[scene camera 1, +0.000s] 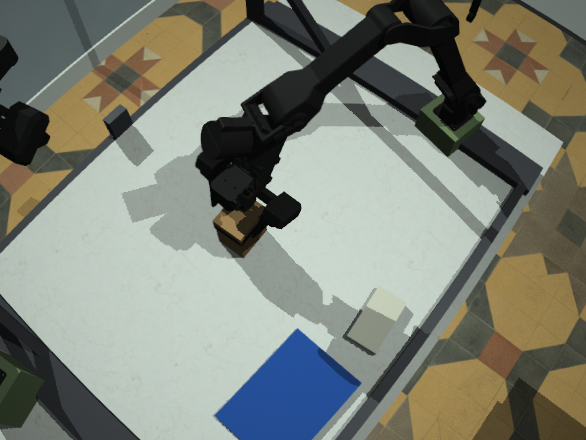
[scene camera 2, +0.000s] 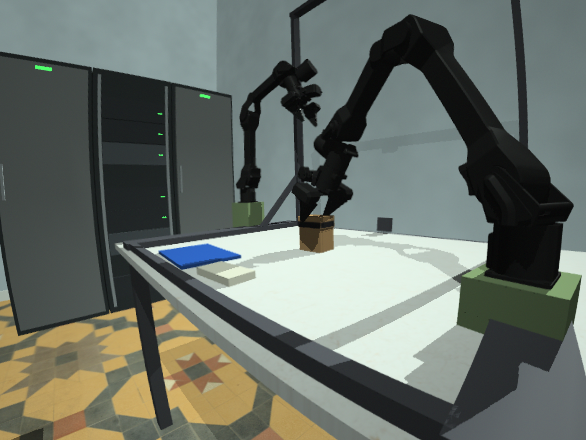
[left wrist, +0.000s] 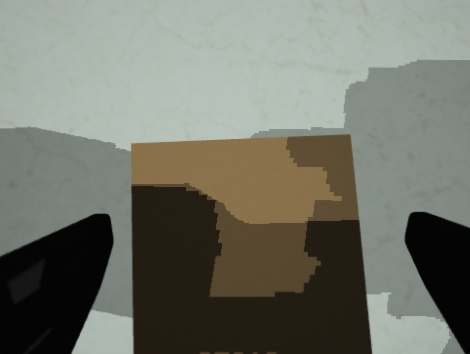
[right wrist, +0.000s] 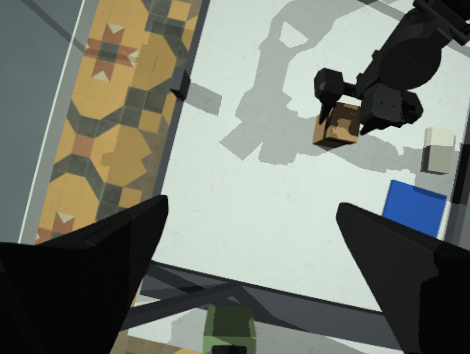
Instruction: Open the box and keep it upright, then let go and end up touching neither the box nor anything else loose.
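Note:
A small brown box stands upright on the table, with a dark band below its top edge. Its lid looks flat and shut; shadows partly obscure it. My left gripper is wide open at the top of the box, one finger to each side. The left wrist view shows gaps between both fingers and the lid; whether a finger touches lower down cannot be told. My right gripper is open and empty, high above the table and away from the box.
A blue mat and a cream block lie near one table edge. A small dark block stands at the opposite edge. Dark rails border the table.

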